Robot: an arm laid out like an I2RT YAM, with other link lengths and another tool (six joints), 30 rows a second.
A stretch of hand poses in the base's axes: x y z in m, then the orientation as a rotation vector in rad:
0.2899 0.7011 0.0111 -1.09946 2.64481 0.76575
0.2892 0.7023 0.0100 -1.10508 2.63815 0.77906
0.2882 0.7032 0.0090 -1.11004 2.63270 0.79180
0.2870 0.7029 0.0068 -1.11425 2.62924 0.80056
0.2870 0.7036 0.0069 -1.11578 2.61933 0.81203
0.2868 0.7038 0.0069 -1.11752 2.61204 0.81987
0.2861 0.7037 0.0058 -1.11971 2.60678 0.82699
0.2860 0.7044 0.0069 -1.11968 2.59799 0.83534
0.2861 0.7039 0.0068 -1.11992 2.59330 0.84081
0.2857 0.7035 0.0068 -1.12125 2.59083 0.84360
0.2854 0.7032 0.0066 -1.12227 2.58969 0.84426
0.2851 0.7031 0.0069 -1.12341 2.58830 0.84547
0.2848 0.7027 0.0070 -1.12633 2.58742 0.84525
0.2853 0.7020 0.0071 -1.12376 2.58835 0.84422
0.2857 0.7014 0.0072 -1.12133 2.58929 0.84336
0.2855 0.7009 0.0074 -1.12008 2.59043 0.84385
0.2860 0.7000 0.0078 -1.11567 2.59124 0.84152
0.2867 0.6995 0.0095 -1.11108 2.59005 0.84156
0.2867 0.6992 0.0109 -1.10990 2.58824 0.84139
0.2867 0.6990 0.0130 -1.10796 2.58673 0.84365
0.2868 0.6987 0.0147 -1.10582 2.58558 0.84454
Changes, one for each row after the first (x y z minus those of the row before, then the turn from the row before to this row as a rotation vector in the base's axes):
-0.0007 0.0012 -0.0011 0.00890 0.00162 0.00571
-0.0010 0.0009 -0.0010 0.00812 0.00230 0.00517
-0.0012 -0.0003 -0.0022 0.00527 0.00196 0.00410
0.0000 0.0007 0.0001 0.01031 -0.00221 0.00279
-0.0002 0.0002 0.0000 0.00717 -0.00179 0.00242
-0.0007 -0.0001 -0.0011 0.00571 -0.00045 0.00260
-0.0001 0.0007 0.0011 0.00852 -0.00289 0.00133
0.0001 -0.0005 -0.0001 0.00500 -0.00100 0.00104
-0.0004 -0.0004 0.0000 0.00235 -0.00042 0.00137
-0.0003 -0.0003 -0.0002 0.00069 -0.00045 0.00082
-0.0003 -0.0001 0.0003 0.00106 -0.00036 0.00099
-0.0003 -0.0004 0.0001 -0.00025 -0.00045 0.00201
0.0005 -0.0007 0.0001 -0.00045 -0.00008 -0.00195
0.0004 -0.0006 0.0001 -0.00041 0.00003 -0.00183
-0.0002 -0.0005 0.0002 -0.00008 0.00099 -0.00082
0.0005 -0.0009 0.0004 -0.00066 -0.00103 -0.00341
0.0007 -0.0005 0.0017 0.00154 -0.00146 -0.00315
0.0000 -0.0003 0.0014 0.00106 -0.00165 -0.00081
0.0000 -0.0002 0.0021 0.00226 -0.00031 -0.00099
0.0001 -0.0003 0.0017 0.00145 -0.00072 -0.00133

